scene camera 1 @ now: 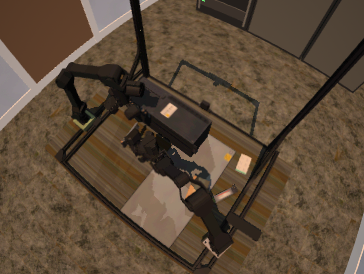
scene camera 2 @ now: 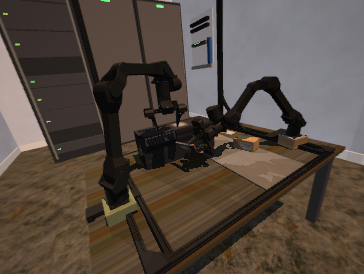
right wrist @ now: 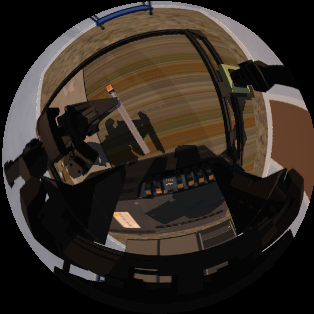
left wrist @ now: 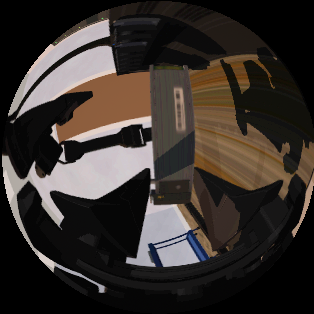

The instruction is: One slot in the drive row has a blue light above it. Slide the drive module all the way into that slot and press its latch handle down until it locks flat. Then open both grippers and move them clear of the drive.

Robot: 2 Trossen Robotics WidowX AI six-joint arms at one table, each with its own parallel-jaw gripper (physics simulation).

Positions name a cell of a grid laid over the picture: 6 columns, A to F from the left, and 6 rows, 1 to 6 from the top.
Labels:
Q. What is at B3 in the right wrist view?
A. The left gripper.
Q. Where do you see a mat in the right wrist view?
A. At B2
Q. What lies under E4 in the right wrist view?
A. The right gripper.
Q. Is the right gripper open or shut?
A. Open.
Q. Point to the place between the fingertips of the left gripper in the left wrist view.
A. At D4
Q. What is the right gripper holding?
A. Nothing.

